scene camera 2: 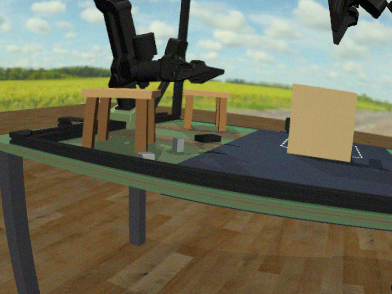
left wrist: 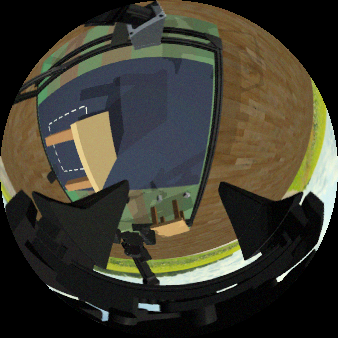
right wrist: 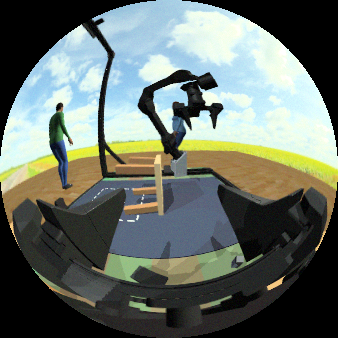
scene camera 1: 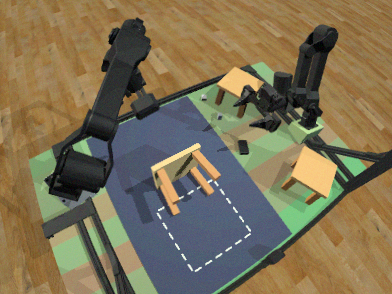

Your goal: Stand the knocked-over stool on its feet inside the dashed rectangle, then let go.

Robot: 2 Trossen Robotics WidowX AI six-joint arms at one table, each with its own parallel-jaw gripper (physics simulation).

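The knocked-over stool [scene camera 1: 172, 170] [scene camera 2: 322, 122] [left wrist: 98, 150] [right wrist: 159, 185] lies on its side on the dark blue mat, its square seat upright on edge. Its legs point toward the dashed rectangle [scene camera 1: 250, 232] [right wrist: 131, 220]; in scene camera 1 the leg ends reach over its upper edge, while the seat is outside it. My left gripper [left wrist: 175, 186] [right wrist: 203, 129] is open and empty, high above the table and away from the stool. My right gripper [scene camera 1: 243, 115] [right wrist: 171, 191] is open and empty, above the striped cloth to the right of the stool in scene camera 1.
Two other stools stand upright, one [scene camera 1: 240, 80] [scene camera 2: 120, 93] behind my right gripper and one [scene camera 1: 315, 172] [scene camera 2: 206, 93] at the right in scene camera 1. Two small pale cubes [scene camera 1: 203, 97] [scene camera 1: 219, 116] and a black block [scene camera 1: 243, 147] lie beside the mat. Dark rails edge the table.
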